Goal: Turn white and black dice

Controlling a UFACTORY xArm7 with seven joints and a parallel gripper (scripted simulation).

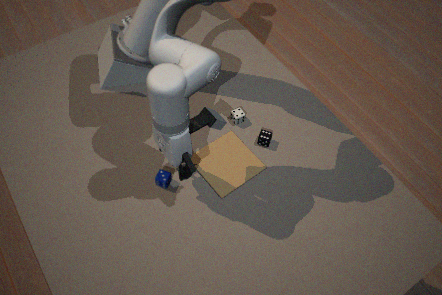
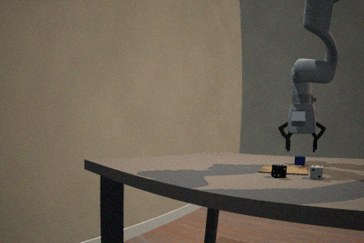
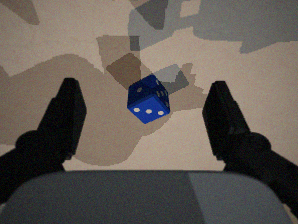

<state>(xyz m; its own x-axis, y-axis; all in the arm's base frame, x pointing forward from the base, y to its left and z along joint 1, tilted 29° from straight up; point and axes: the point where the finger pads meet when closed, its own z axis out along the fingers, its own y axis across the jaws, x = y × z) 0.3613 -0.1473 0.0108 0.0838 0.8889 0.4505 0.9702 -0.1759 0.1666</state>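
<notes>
My hand is 4 cm to the left of the blue die and 4 cm above it. The rest, counted from my hand: white die (22 cm to the left, 4 cm below, 4 cm behind); black die (23 cm to the left, 6 cm ahead, 4 cm below); tan mat (11 cm to the left, 6 cm below, 5 cm ahead).
</notes>
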